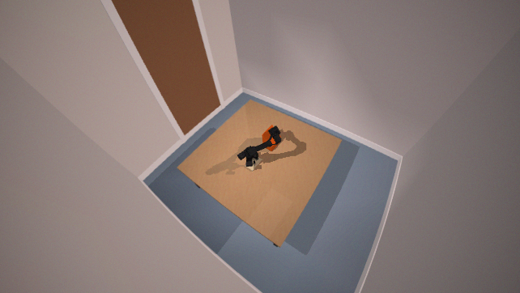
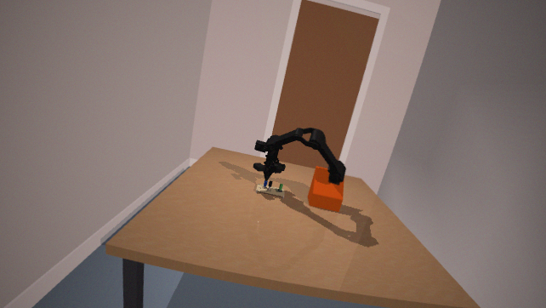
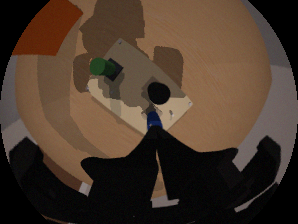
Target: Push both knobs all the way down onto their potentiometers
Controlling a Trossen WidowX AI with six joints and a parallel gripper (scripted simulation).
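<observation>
Right now the blue knob is 1 cm below my gripper tip. Also, from my gripper tip: green knob (9 cm behind, 1 cm to the left, 1 cm below).
</observation>
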